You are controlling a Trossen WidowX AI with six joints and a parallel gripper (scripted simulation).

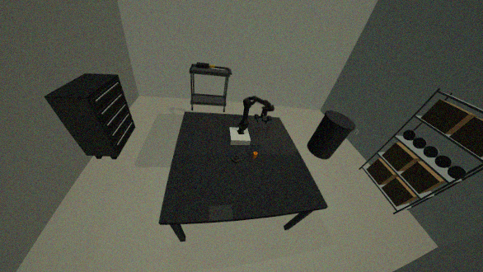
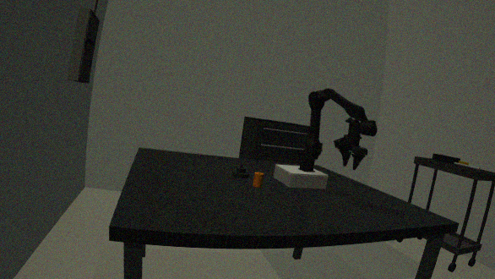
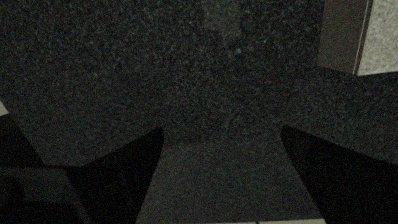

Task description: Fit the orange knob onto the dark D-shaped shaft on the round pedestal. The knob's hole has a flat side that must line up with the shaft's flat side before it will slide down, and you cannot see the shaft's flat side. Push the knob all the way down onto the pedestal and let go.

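The orange knob lies 35 cm ahead of my gripper tip, 18 cm to the right of it and 11 cm below it. From my gripper tip the other things lie so: round pedestal (37 cm to the right, 36 cm ahead, 11 cm below).
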